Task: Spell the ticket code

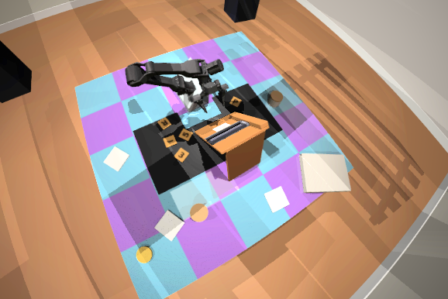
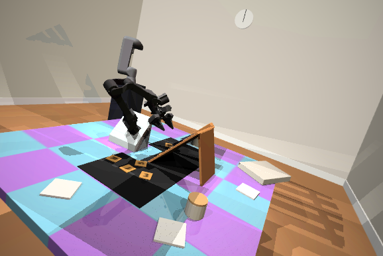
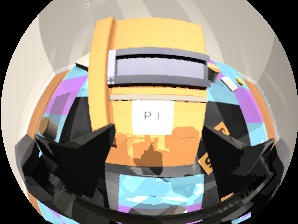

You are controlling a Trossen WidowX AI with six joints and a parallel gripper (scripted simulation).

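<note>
Now: gripper tip 19 cm to the right of the orange letter tile marked p, 18 cm above it and 10 cm past it. Round my gripper tip: black mat (18 cm below, 3 cm to the right, 2 cm behind); then letter tile (25 cm to the right, 18 cm below, 2 cm behind); then white ticket (8 cm below, 6 cm ahead, 1 cm to the left).
</note>
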